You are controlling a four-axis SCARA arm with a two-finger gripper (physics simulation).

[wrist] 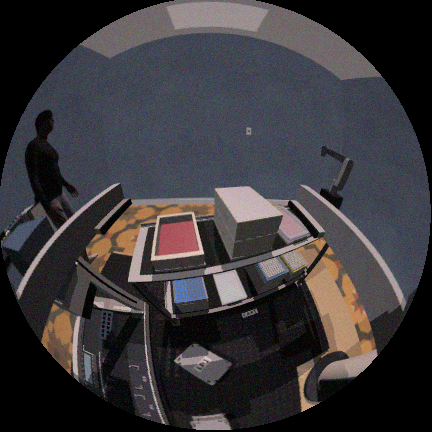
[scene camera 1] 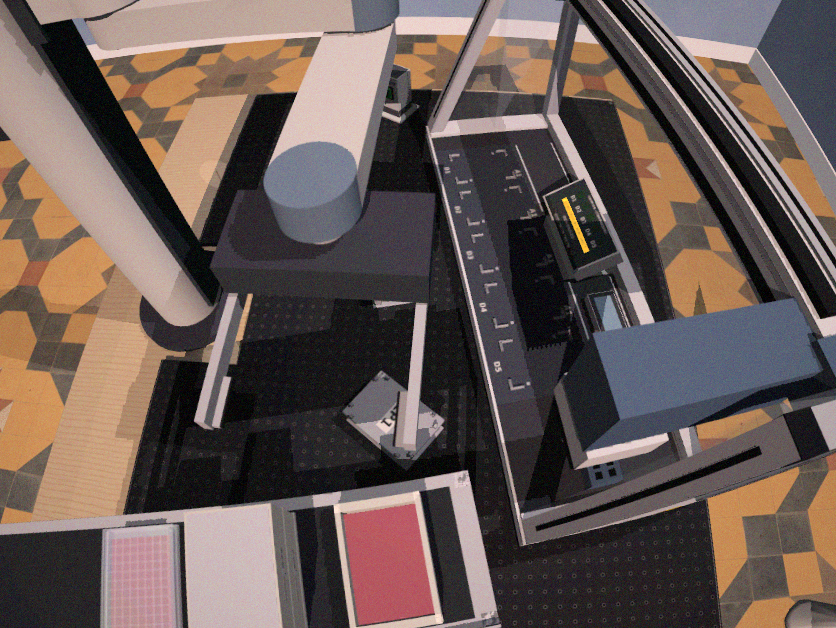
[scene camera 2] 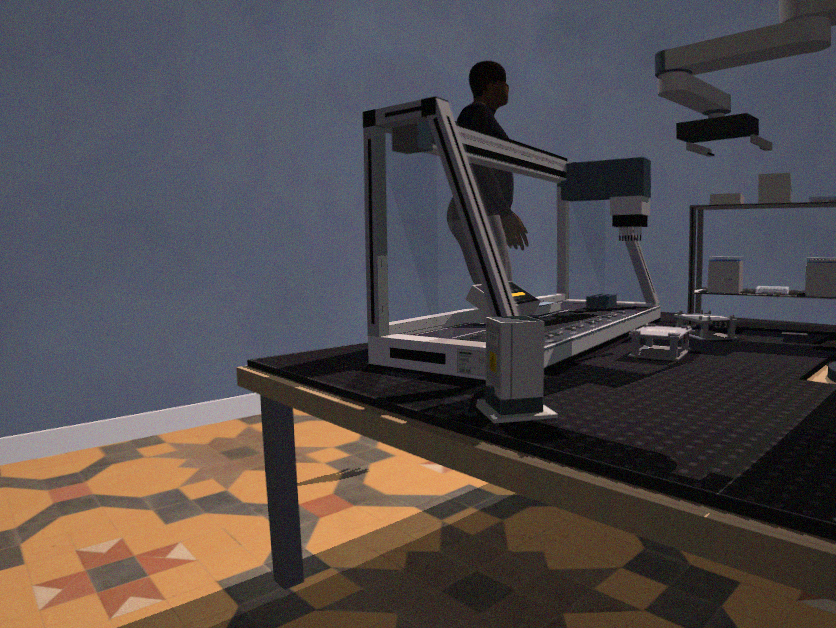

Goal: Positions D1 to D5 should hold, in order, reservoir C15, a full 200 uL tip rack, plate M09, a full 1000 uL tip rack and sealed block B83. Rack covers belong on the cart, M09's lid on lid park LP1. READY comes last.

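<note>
My gripper [scene camera 1: 307,432] [scene camera 2: 738,148] [wrist: 207,190] is open and empty, high above the table and short of the cart [scene camera 1: 475,540] [wrist: 140,260]. On the cart's top shelf are a cream tray with a red inside [scene camera 1: 388,564] [wrist: 178,240], a pale box [scene camera 1: 229,567] [wrist: 247,220] and a pink gridded plate [scene camera 1: 141,574] [wrist: 294,225]. Its lower shelf holds a blue rack [wrist: 190,291], a white plate [wrist: 230,287], a blue-edged rack [wrist: 272,268] and a yellow-edged rack [wrist: 295,261]. Lid park LP1 [scene camera 1: 373,400] [wrist: 192,354] is partly behind one finger in scene camera 1. D1 to D5 show bare corner brackets.
The pipetting head [scene camera 1: 702,378] [scene camera 2: 604,179] overhangs the deck's cart end. A tilted screen [scene camera 1: 581,226] stands at the deck's far side. The arm's column [scene camera 1: 101,175] rises at left. A small post device [scene camera 1: 398,87] [scene camera 2: 514,365] stands near the deck. A person [scene camera 2: 487,114] [wrist: 45,165] is behind it.
</note>
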